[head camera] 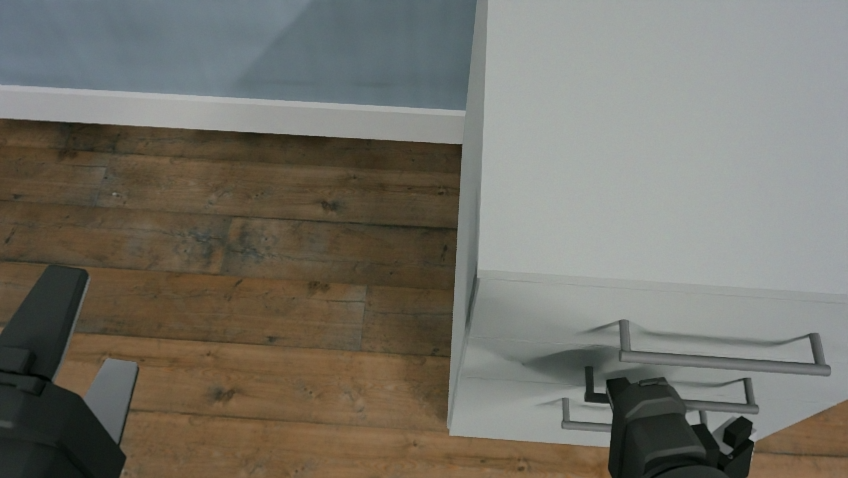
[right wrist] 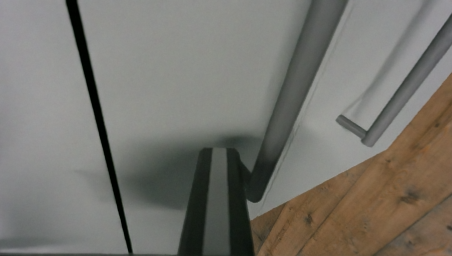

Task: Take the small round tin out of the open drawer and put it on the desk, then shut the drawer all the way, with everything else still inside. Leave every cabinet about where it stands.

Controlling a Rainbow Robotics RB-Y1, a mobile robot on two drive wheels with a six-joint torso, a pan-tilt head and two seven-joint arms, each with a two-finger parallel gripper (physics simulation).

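Places are measured from the robot's base along level axes (x back, y left, z down), in millimetres.
Pixels of known places: left gripper, fingertip midpoint: (head camera: 99, 321); right gripper, fingertip midpoint: (head camera: 615, 383) (right wrist: 219, 164).
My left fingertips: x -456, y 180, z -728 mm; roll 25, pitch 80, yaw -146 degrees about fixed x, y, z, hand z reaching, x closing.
Observation:
For each thing: its top centre in the pictures, then the offset to it from my left fingertips. "pt": a spot on its surface instead. Level surfaces: height alone.
- top, surface spot: (head camera: 724, 362) pt dx -3, dy -437, dz +159 mm
- bottom, surface spot: (right wrist: 405, 90) (head camera: 607, 427) pt dx -7, dy -405, dz +411 mm
- brown plank floor, its level: dz +727 mm
A white drawer cabinet (head camera: 659, 148) fills the right of the head view. Its front has three grey bar handles: top (head camera: 724, 362), middle (head camera: 721, 406) (right wrist: 295, 100) and bottom (head camera: 584, 425) (right wrist: 405, 90). The drawer fronts look about flush in the head view; a dark gap (right wrist: 95, 107) runs between two fronts in the right wrist view. My right gripper (head camera: 644, 385) (right wrist: 219, 164) is shut and empty, with its tips close to one end of the middle handle. My left gripper (head camera: 99, 314) is open and empty, away from the cabinet. The round tin and the drawer contents do not show.
A brown plank floor (head camera: 237, 296) (right wrist: 410, 195) lies left of the cabinet and beyond its lower edge. A blue-grey surface (head camera: 207, 47) with a white strip (head camera: 237, 112) along its edge borders the floor at the upper left, meeting the cabinet's side (head camera: 469, 195).

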